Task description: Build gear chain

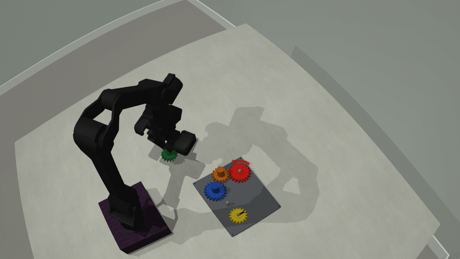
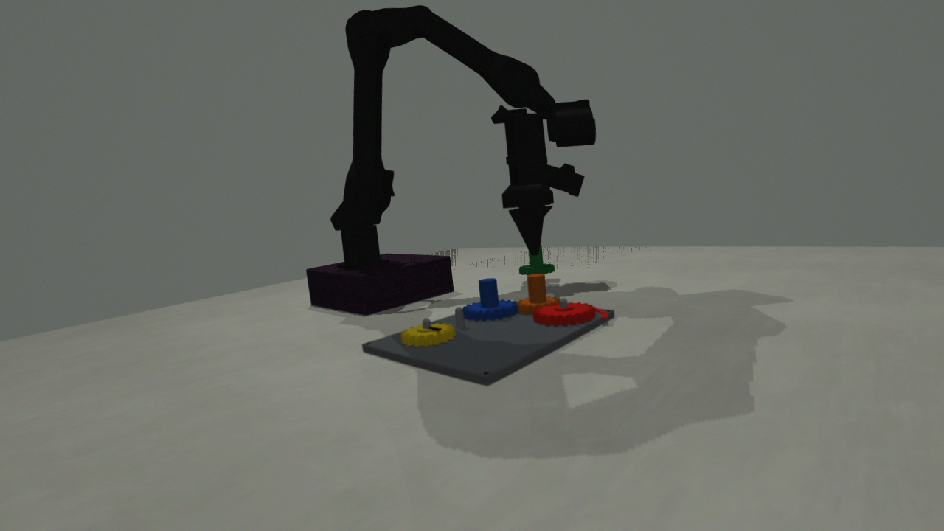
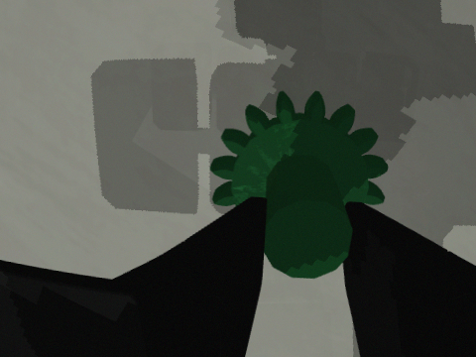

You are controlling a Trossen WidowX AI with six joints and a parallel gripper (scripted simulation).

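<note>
The yellow gear lies 270 mm to the right of my gripper tip, 100 mm ahead of it and 40 mm below it. The rest, counted from my gripper tip: orange gear: 120 mm to the right, 110 mm ahead, 30 mm below; blue gear: 160 mm to the right, 80 mm ahead, 30 mm below; green gear: 10 mm below.
</note>
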